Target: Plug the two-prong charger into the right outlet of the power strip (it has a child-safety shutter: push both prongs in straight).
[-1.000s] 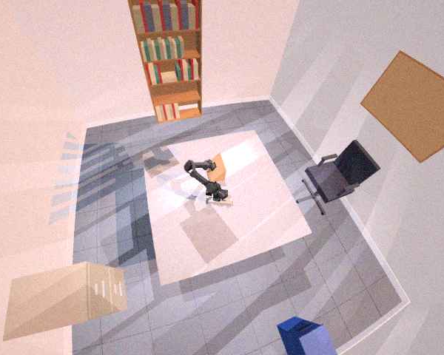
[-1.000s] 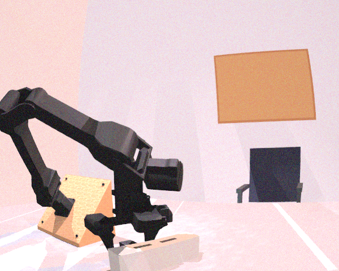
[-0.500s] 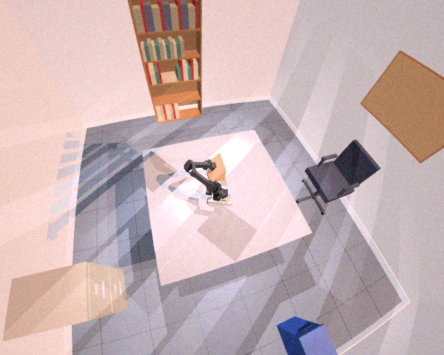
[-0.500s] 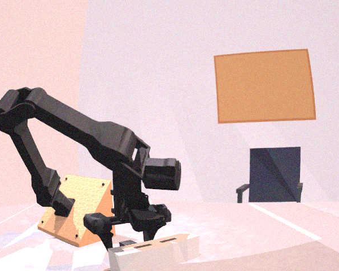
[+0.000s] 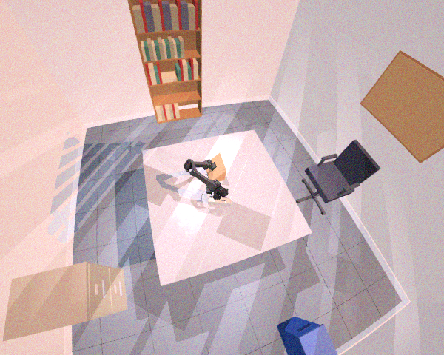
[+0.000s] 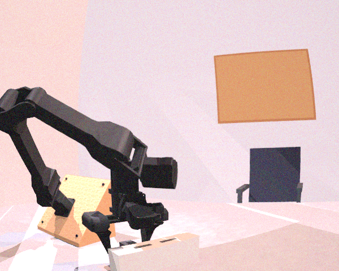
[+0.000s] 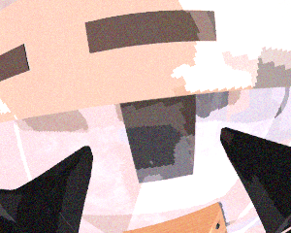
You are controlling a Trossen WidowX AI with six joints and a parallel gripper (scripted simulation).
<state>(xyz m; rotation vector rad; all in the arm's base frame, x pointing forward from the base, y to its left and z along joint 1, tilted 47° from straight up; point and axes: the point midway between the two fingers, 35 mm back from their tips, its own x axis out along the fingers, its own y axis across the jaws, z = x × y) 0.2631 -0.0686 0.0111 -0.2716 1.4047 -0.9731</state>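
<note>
My gripper tip is 3 cm short of the black two-prong charger, 1 cm to the left of it and 1 cm below it.
</note>
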